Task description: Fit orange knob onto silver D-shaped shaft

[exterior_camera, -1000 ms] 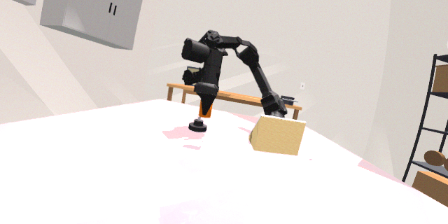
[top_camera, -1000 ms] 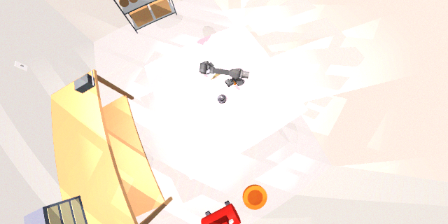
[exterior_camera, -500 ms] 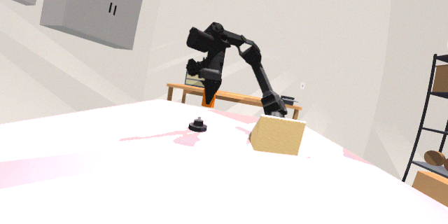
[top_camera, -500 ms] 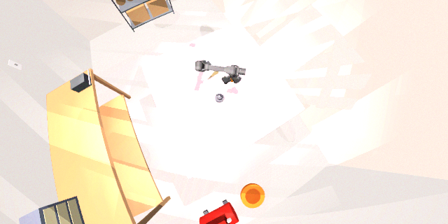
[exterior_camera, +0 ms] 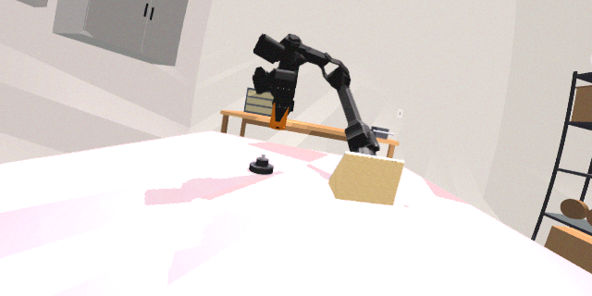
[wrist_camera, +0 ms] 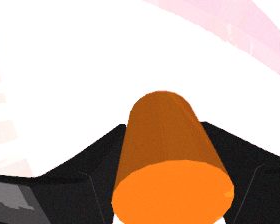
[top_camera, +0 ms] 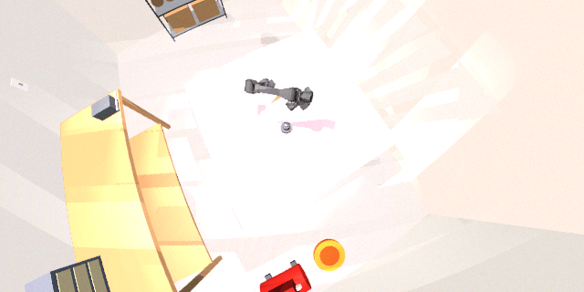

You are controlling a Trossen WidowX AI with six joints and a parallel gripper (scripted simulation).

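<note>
Right now my gripper tip is 1 cm to the left of the orange knob and 3 cm below it. Round my gripper tip: dark round pedestal 3 cm ahead, 17 cm to the right, 15 cm below.
</note>
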